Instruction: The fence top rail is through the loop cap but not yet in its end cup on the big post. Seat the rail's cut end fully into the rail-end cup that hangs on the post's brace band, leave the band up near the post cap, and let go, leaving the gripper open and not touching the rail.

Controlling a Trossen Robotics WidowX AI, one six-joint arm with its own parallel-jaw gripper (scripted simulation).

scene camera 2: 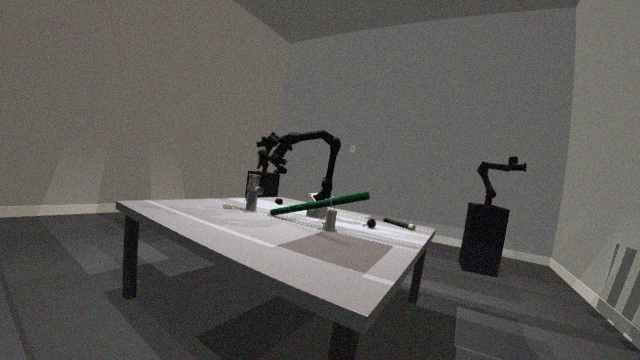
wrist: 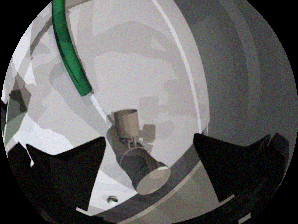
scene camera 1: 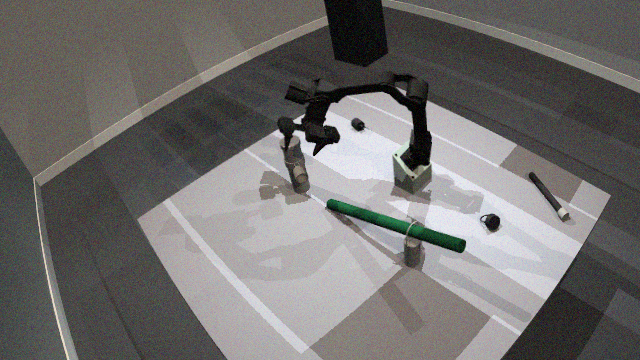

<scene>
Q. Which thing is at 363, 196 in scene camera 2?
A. A green top rail.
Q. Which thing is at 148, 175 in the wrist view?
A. A big grey post.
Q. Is the gripper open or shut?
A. Open.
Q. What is the gripper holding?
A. Nothing.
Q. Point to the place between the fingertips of the gripper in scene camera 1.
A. At 299, 153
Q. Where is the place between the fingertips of the gripper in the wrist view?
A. At 150, 141
</scene>
